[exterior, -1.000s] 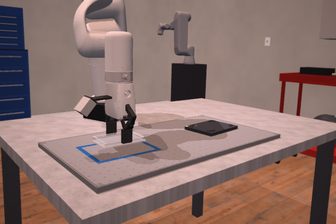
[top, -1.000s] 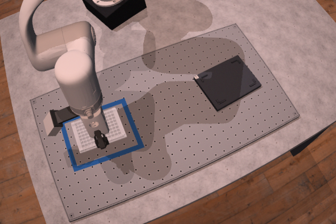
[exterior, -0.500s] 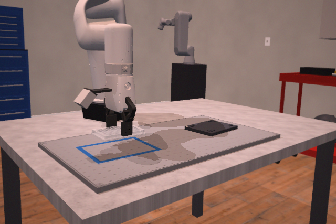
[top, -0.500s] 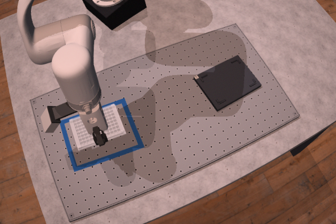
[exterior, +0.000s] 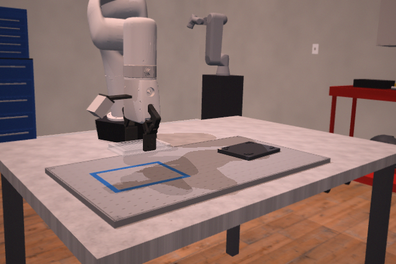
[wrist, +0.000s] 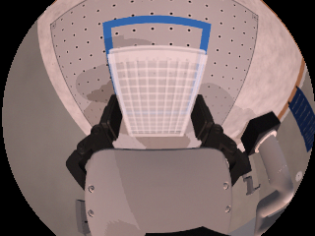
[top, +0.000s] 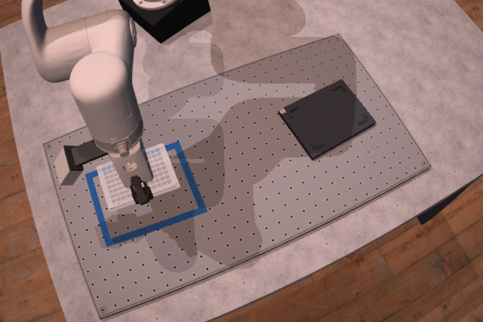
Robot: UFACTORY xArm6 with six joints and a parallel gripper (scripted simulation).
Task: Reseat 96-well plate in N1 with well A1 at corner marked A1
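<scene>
The plate nest N1 is 10 mm behind my hand, 390 mm to the left of it and 80 mm below it. From my hand the other things lie so: 96-well plate: 10 mm below; small A1 mark: 50 mm behind, 310 mm to the left, 70 mm below.
</scene>
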